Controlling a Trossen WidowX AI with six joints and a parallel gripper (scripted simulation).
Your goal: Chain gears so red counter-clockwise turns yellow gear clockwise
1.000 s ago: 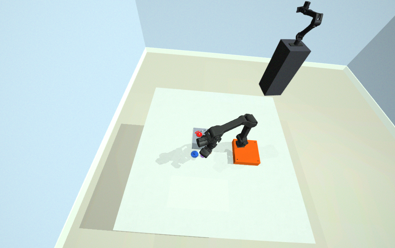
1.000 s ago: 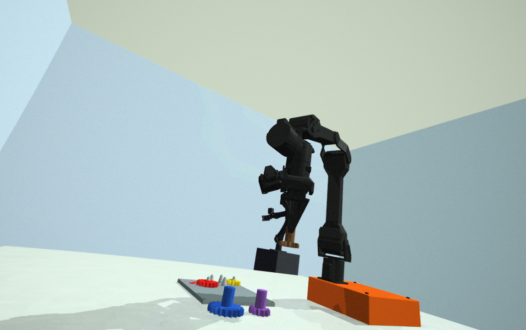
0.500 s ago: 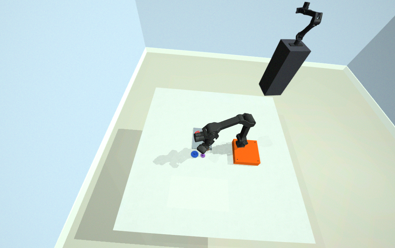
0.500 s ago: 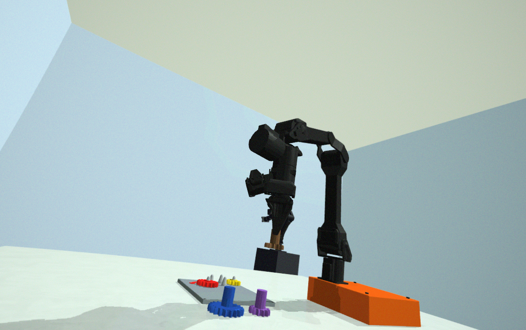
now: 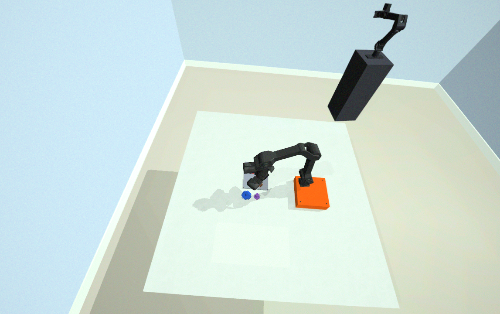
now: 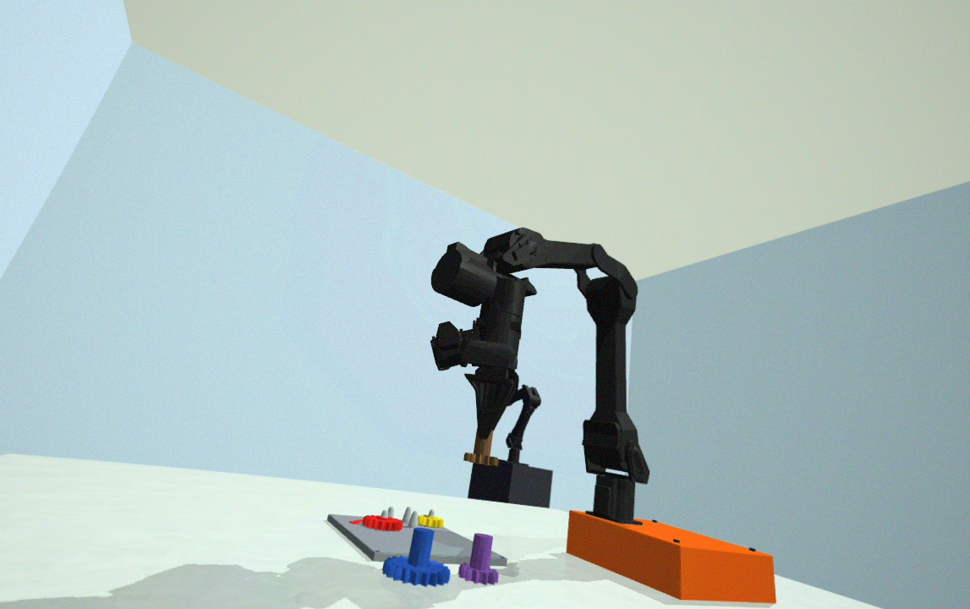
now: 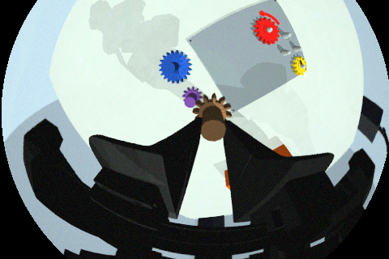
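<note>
Now: the red gear 160 mm to the right of my gripper tip, 120 mm below it and 20 mm ahead of it. The rest, counted from my gripper tip: blue gear 120 mm below, 80 mm ahead, 20 mm to the left; purple gear 120 mm below, 40 mm to the left, 10 mm ahead; brown gear 10 mm below.
</note>
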